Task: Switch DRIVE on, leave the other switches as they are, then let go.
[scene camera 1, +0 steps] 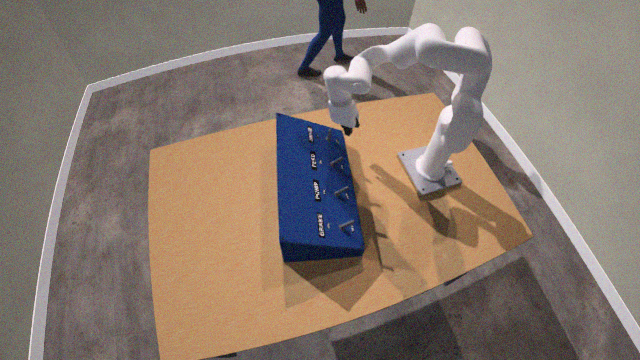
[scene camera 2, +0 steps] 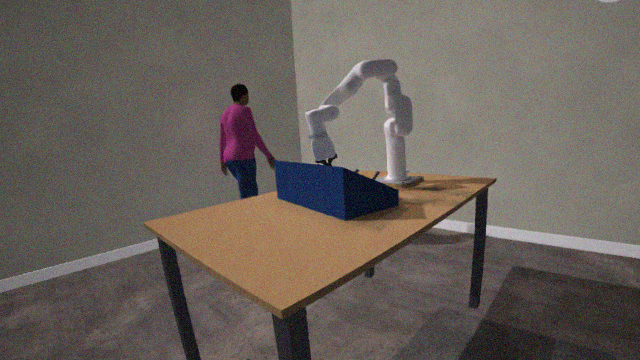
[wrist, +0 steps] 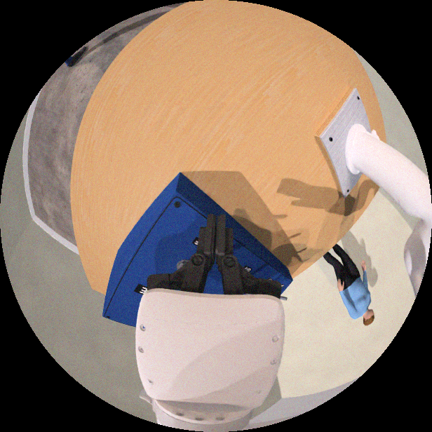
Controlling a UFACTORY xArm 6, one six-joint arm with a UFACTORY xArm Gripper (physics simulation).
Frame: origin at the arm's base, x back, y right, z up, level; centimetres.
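Seen in the pictures: gripper, fingertip midpoint: (scene camera 1: 348, 133); arm's base, origin of the base link: (scene camera 1: 430, 168) (scene camera 2: 397, 178).
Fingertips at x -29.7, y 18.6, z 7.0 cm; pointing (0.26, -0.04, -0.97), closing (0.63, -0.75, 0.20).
Note:
Offsets run from my fingertips to a thing's top centre. Level surfaces: height alone.
A blue sloped switch panel (scene camera 1: 295, 200) (scene camera 2: 310, 190) (wrist: 150, 250) carries levers in a row. The DRIVE lever @[dx -8.2, dy -1.2, dz +4.9 cm] (scene camera 1: 329, 134) is at the far end in the first scene view, beside the DRIVE label @[dx -15.1, dy -0.1, dz +3.4 cm] (scene camera 1: 310, 134). It looks more upright than the others; its exact setting is unclear. In the wrist view, a small grey part of it (wrist: 182, 264) shows beside the fingers. The FEED lever @[dx -8.9, dy -13.3, dz +3.8 cm] (scene camera 1: 336, 162), PUMP lever @[dx -10.9, dy -25.1, dz +3.8 cm] (scene camera 1: 341, 192) and BRAKE lever @[dx -12.8, dy -37.0, dz +3.8 cm] (scene camera 1: 346, 226) lean alike near their OFF marks. My gripper (scene camera 1: 348, 131) (scene camera 2: 327, 162) (wrist: 216, 222) is shut and empty, low by the panel's DRIVE end; contact cannot be told.
The panel stands on a wooden table @[dz -9.1 cm] (scene camera 1: 210, 225) (scene camera 2: 280, 250) (wrist: 200, 100). The arm's base plate (scene camera 1: 440, 185) (wrist: 337, 132) is on the lever side. A person in pink (scene camera 2: 238, 135) stands behind the table. A person in light blue (wrist: 356, 295) shows in the wrist view.

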